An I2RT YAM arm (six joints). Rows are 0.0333 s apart.
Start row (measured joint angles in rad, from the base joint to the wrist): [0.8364 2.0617 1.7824 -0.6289 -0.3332 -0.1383]
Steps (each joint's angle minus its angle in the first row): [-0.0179 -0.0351 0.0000 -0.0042 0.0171 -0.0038]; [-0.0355 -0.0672 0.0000 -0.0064 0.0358 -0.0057]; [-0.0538 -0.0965 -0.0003 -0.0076 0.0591 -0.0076]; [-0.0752 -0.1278 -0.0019 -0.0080 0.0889 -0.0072]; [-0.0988 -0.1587 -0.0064 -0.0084 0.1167 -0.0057]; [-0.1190 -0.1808 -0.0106 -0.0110 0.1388 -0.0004]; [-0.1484 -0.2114 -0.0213 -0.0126 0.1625 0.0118]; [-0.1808 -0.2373 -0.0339 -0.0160 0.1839 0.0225]
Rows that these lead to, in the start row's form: [0.8185 2.0266 1.7824 -0.6331 -0.3161 -0.1421]; [0.8009 1.9945 1.7824 -0.6353 -0.2974 -0.1440]; [0.7826 1.9652 1.7821 -0.6365 -0.2741 -0.1459]; [0.7612 1.9339 1.7805 -0.6369 -0.2443 -0.1455]; [0.7376 1.9030 1.7760 -0.6373 -0.2165 -0.1440]; [0.7174 1.8809 1.7718 -0.6399 -0.1944 -0.1387]; [0.6880 1.8503 1.7611 -0.6415 -0.1707 -0.1265]; [0.6556 1.8244 1.7485 -0.6449 -0.1493 -0.1158]
